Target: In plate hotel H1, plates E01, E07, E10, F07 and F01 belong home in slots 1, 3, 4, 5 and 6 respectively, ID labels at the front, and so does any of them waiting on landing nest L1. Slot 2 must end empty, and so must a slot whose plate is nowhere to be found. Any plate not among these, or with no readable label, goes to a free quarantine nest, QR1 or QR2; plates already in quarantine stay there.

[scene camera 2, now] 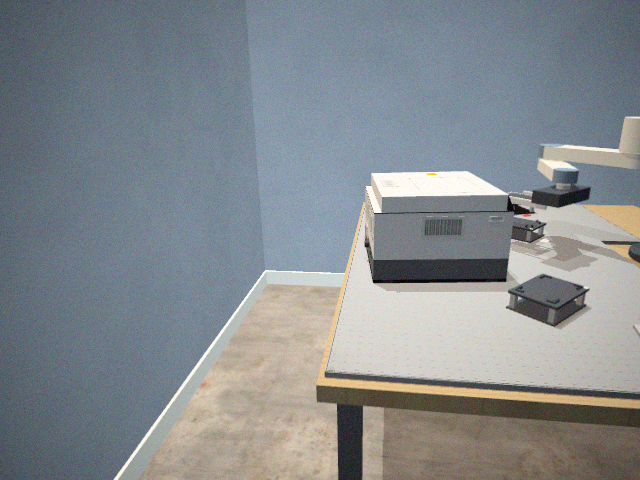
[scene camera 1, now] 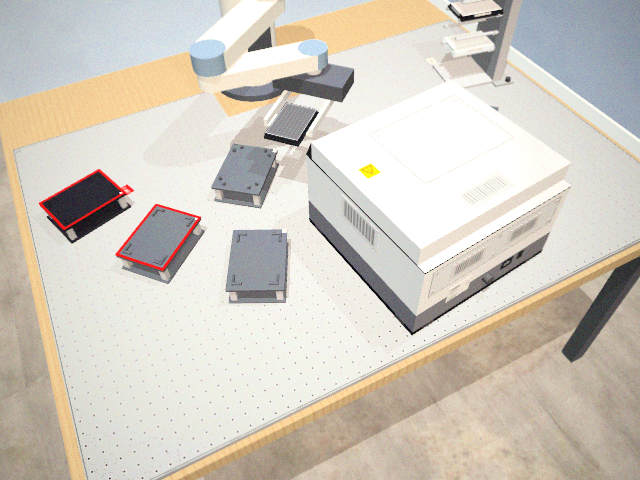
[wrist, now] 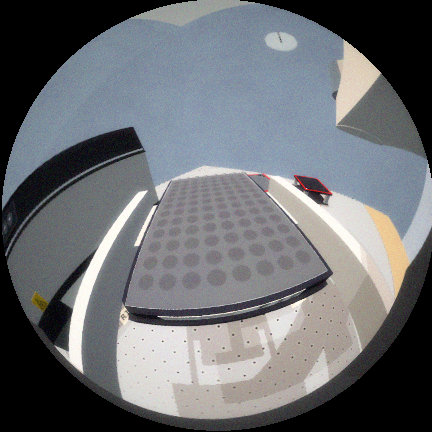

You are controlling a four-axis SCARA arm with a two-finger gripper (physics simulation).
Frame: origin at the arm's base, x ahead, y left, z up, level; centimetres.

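Seen in the pictures: gripper, between the fingertips: [scene camera 2: 513, 196] [scene camera 1: 287, 128] [wrist: 210, 191].
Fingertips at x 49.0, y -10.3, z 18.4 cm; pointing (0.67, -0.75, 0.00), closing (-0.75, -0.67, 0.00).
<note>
Pixels of each thing's top centre, then the offset from my fingertips to it. "spot": a spot on its surface instead.
- dark plate with a grey well-patterned top, centre of its top: [wrist: 213, 203] [scene camera 1: 291, 121] [scene camera 2: 520, 196] dz +0.3, dx -1.6, dy +1.8 cm
- dark grey nest with round pegs, centre of its top: [scene camera 1: 244, 164] [scene camera 2: 517, 219] dz -11.1, dx -5.2, dy -10.0 cm
- plate hotel, a spot on its surface: [scene camera 1: 501, 43] spot: dz -4.2, dx -10.6, dy +71.5 cm
- black plate, centre of its top: [scene camera 1: 475, 5] dz +4.7, dx -18.3, dy +66.3 cm
- red-edged grey nest, centre of its top: [scene camera 1: 158, 233] [wrist: 257, 179] dz -11.5, dx +6.3, dy -35.3 cm
- red-edged nest, centre of its top: [scene camera 1: 81, 196] [wrist: 311, 181] [scene camera 2: 513, 198] dz -11.7, dx -13.8, dy -48.2 cm
- large white instrument, centre of its top: [scene camera 1: 438, 151] [wrist: 41, 178] [scene camera 2: 430, 182] dz +8.3, dx +30.4, dy +19.0 cm
- grey nest with corner brackets, centre of its top: [scene camera 1: 257, 256] dz -11.5, dx +22.5, dy -18.4 cm
- dark nest, centre of its top: [scene camera 2: 549, 286] dz -11.5, dx +3.4, dy +50.3 cm
My gripper [scene camera 1: 290, 126] [wrist: 210, 191] is shut on a dark plate with a grey well-patterned top [scene camera 1: 292, 122] [wrist: 217, 240]. It holds the plate level above the table, behind the dark grey nest with round pegs [scene camera 1: 246, 167] [scene camera 2: 528, 224]. No readable ID shows on the plate. The plate hotel [scene camera 1: 501, 43] stands at the back right in scene camera 1, partly cut off. A black plate [scene camera 1: 476, 10] sits above a white one [scene camera 1: 470, 44] there. A red-edged grey nest [scene camera 1: 159, 236] has a bare top. Another red-edged nest [scene camera 1: 86, 198] [wrist: 312, 185] has a black top.
A large white instrument [scene camera 1: 439, 170] [scene camera 2: 439, 232] stands right of the held plate in scene camera 1. A grey nest with corner brackets [scene camera 1: 256, 260] stands at the instrument's left. Another dark nest [scene camera 2: 547, 290] stands in front of the instrument in scene camera 2.
</note>
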